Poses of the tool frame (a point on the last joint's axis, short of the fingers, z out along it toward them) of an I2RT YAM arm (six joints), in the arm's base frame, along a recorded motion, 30 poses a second.
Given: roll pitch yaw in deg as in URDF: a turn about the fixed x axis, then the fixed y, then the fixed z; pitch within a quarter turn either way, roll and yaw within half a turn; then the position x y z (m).
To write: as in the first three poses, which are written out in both.
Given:
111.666, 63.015, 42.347, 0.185, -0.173, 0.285
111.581, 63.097, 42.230, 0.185, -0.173, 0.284
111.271, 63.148, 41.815, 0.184, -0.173, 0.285
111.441, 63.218, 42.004, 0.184, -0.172, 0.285
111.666, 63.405, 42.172, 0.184, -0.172, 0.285
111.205, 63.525, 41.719, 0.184, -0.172, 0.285
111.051, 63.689, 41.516, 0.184, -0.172, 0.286
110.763, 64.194, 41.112, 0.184, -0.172, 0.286
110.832, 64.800, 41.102, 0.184, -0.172, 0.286
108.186, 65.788, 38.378, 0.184, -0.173, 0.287
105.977, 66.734, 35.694, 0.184, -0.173, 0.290
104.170, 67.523, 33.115, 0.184, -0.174, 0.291
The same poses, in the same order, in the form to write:
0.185, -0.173, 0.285, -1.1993, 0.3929, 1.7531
0.185, -0.173, 0.284, -1.1998, 0.3921, 1.7519
0.184, -0.173, 0.285, -1.1983, 0.3899, 1.7489
0.184, -0.172, 0.285, -1.2003, 0.3902, 1.7499
0.184, -0.172, 0.285, -1.2040, 0.3890, 1.7504
0.184, -0.172, 0.285, -1.2030, 0.3884, 1.7459
0.184, -0.172, 0.286, -1.2042, 0.3871, 1.7436
0.184, -0.172, 0.286, -1.2093, 0.3837, 1.7380
0.184, -0.172, 0.286, -1.2179, 0.3811, 1.7347
0.184, -0.173, 0.287, -1.2179, 0.3754, 1.7088
0.184, -0.173, 0.290, -1.2204, 0.3635, 1.6874
0.184, -0.174, 0.291, -1.2233, 0.3472, 1.6705

